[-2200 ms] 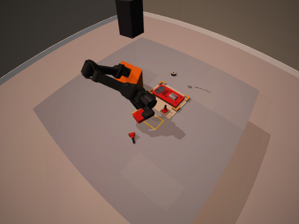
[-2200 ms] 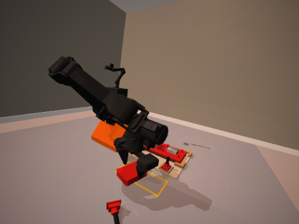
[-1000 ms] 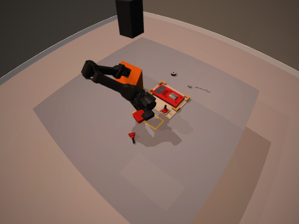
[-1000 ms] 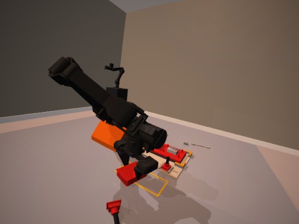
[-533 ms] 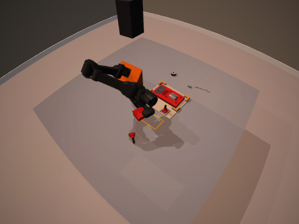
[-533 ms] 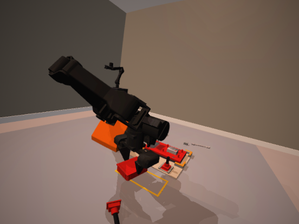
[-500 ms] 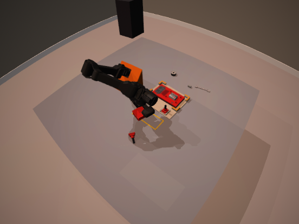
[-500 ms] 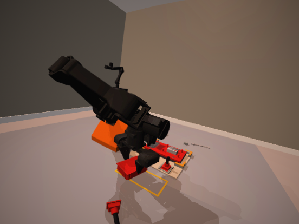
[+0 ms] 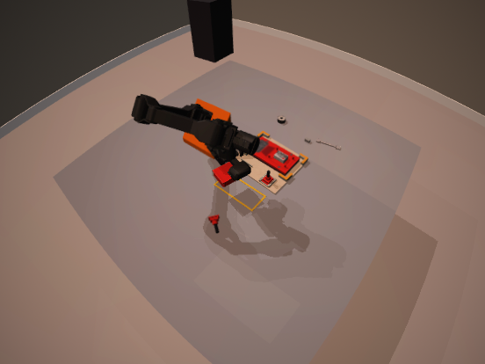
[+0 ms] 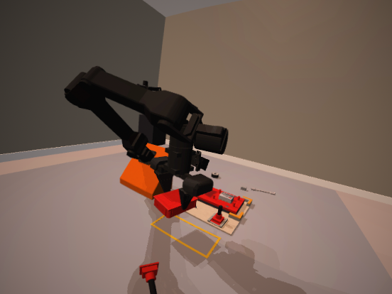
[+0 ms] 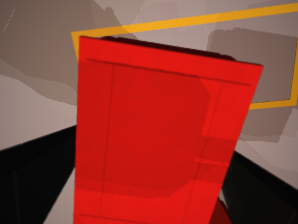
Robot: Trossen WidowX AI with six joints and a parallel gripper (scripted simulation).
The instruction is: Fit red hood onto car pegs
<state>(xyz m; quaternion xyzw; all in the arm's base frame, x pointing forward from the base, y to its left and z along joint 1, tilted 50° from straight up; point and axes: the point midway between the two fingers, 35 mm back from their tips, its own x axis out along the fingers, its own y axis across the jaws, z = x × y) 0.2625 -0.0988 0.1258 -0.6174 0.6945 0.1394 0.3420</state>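
The grey engine block lies 23 cm to the left of my gripper tip, 8 cm ahead of it and 7 cm below it. Also, from my gripper tip: red hood (1 cm above); then small wheel (46 cm to the left, 9 cm below, 6 cm behind); then thin metal rod (46 cm to the left, 20 cm ahead, 9 cm below).
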